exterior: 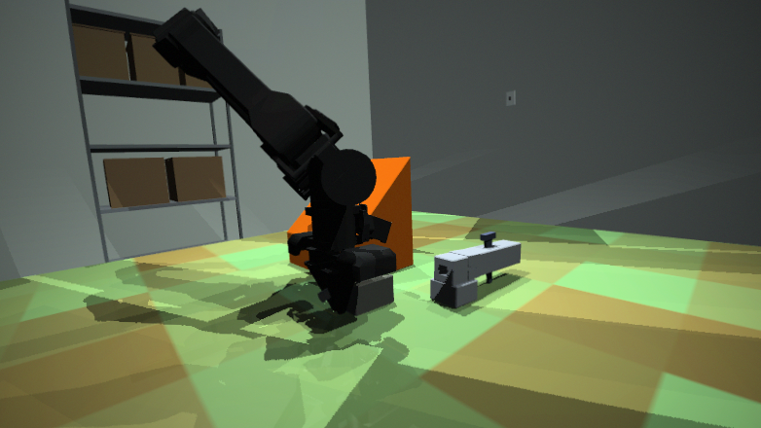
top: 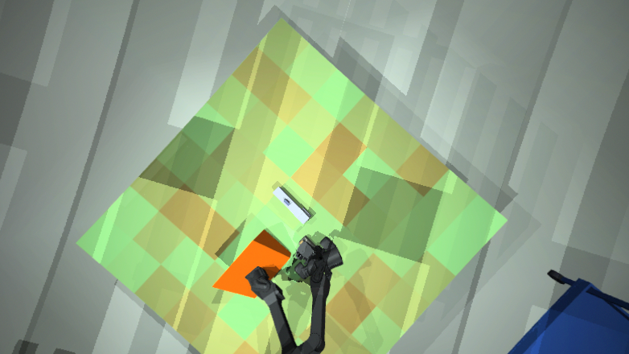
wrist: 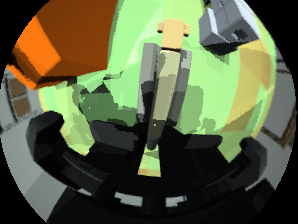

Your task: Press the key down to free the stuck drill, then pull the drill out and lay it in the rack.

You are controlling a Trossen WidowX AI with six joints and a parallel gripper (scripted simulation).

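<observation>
Now: the drill 30 mm to the left of my gripper tip and 40 mm above it. Also, from my gripper tip: dark rack (50 mm to the left, 20 mm above); dark key (50 mm ahead, 250 mm to the left, 50 mm above).
</observation>
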